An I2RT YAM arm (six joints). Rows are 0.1 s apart.
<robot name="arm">
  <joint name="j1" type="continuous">
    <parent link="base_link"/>
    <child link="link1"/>
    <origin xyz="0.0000 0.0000 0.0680" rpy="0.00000 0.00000 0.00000"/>
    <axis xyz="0 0 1"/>
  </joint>
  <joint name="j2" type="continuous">
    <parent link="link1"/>
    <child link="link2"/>
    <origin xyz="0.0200 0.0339 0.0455" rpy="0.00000 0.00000 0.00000"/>
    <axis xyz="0 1 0"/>
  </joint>
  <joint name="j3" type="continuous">
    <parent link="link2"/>
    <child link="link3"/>
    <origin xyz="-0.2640 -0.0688 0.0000" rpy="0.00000 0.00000 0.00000"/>
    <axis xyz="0 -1 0"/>
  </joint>
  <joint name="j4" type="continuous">
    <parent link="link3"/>
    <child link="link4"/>
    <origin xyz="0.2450 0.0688 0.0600" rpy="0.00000 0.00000 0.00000"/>
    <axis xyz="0 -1 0"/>
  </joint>
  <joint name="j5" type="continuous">
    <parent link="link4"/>
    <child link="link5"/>
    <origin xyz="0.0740 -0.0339 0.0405" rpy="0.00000 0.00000 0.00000"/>
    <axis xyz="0 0 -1"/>
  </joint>
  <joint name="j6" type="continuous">
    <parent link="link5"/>
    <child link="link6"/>
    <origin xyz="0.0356 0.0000 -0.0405" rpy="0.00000 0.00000 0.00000"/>
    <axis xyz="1 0 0"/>
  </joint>
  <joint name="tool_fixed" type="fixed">
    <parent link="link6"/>
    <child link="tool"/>
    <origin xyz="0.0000 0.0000 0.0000" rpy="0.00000 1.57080 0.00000"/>
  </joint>
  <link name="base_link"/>
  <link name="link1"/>
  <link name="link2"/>
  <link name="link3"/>
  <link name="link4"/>
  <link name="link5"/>
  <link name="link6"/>
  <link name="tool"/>
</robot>
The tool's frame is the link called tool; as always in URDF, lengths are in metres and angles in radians. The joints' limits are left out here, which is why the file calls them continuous.
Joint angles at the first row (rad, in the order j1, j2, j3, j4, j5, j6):
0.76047 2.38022 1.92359 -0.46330 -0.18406 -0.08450
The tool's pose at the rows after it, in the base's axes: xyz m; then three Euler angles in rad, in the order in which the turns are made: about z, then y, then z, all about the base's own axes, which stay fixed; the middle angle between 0 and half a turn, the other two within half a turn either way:
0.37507, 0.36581, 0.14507, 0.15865, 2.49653, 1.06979
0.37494, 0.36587, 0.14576, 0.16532, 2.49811, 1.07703
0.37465, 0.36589, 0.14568, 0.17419, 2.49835, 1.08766
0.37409, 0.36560, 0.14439, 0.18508, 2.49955, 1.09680
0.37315, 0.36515, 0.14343, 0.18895, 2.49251, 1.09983
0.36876, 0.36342, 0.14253, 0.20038, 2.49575, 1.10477
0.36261, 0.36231, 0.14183, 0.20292, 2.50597, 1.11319
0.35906, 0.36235, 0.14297, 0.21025, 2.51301, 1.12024
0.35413, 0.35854, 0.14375, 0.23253, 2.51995, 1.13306
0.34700, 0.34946, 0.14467, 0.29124, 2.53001, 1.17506
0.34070, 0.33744, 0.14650, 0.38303, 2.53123, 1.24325
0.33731, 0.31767, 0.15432, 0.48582, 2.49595, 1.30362
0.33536, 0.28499, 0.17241, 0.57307, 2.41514, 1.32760
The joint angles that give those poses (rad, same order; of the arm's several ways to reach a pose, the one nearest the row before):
0.76046 2.40120 1.92931 -0.47704 -0.18407 -0.09137
0.76046 2.40120 1.93274 -0.48312 -0.18788 -0.09099
0.76046 2.40118 1.93273 -0.48505 -0.19398 -0.09098
0.76047 2.40083 1.92742 -0.48275 -0.19894 -0.08792
0.76086 2.39547 1.91213 -0.46635 -0.20237 -0.08487
0.76428 2.37868 1.87932 -0.45377 -0.20237 -0.07534
0.77115 2.36075 1.84728 -0.44994 -0.20046 -0.07610
0.77611 2.35123 1.83700 -0.45643 -0.19970 -0.07190
0.77725 2.32757 1.80074 -0.45261 -0.20428 -0.06085
0.77268 2.28638 1.73704 -0.44841 -0.22679 -0.04406
0.76085 2.24021 1.66915 -0.44499 -0.26913 -0.02232
0.73034 2.16888 1.57913 -0.41678 -0.33245 0.00973
0.67160 2.05176 1.45513 -0.36067 -0.41713 0.05095

